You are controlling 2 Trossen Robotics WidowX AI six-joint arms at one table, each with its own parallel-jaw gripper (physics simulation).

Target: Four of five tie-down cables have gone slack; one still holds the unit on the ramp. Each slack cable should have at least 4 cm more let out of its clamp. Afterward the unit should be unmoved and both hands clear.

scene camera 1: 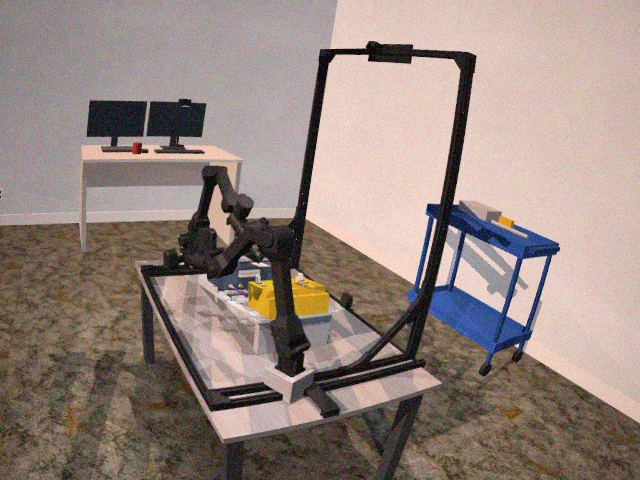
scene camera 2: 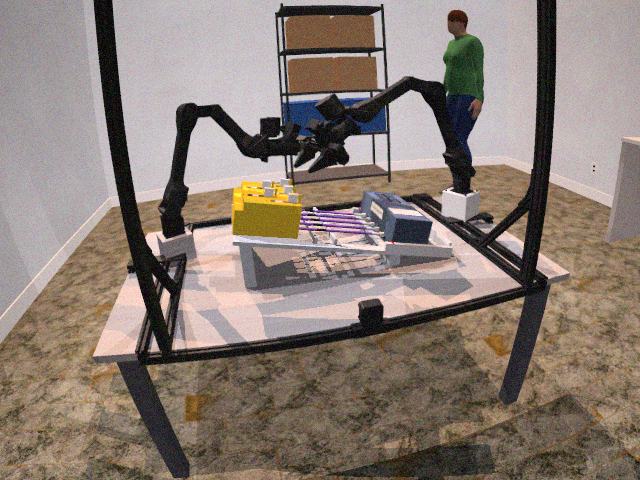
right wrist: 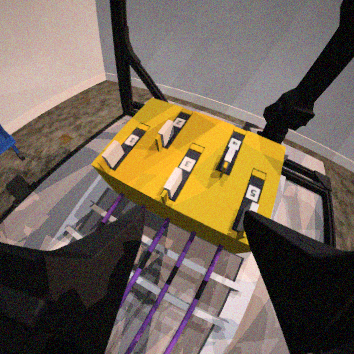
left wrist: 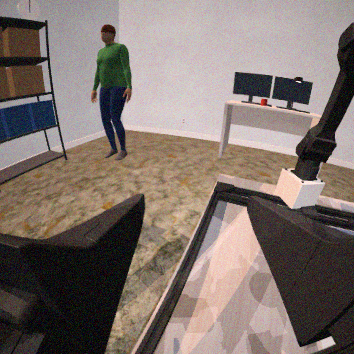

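A yellow clamp block (scene camera 1: 312, 303) (scene camera 2: 266, 219) (right wrist: 142, 172) sits at the high end of the white ramp (scene camera 2: 249, 268). Its top carries white levers in slots numbered 1 to 5; lever 5 is partly hidden by a finger in the right wrist view. Purple cables (scene camera 2: 341, 222) (right wrist: 186, 312) run from it to the dark blue unit (scene camera 2: 408, 227), which sits at the ramp's low end. Which cables are slack is not clear. My right gripper (scene camera 2: 303, 166) (right wrist: 194, 216) is open and empty above the cables, facing the block. My left gripper (left wrist: 197, 201) is open and empty, high up, and points away from the block.
Both wrists hang close together in scene camera 2 and overlap there. A black frame (scene camera 1: 451, 155) rises around the table (scene camera 1: 232, 423). A blue cart (scene camera 1: 465, 322), a desk (scene camera 1: 155, 153) (left wrist: 270, 111), a shelf rack (scene camera 2: 330, 50) and a person (scene camera 2: 463, 67) (left wrist: 114, 67) stand beyond it.
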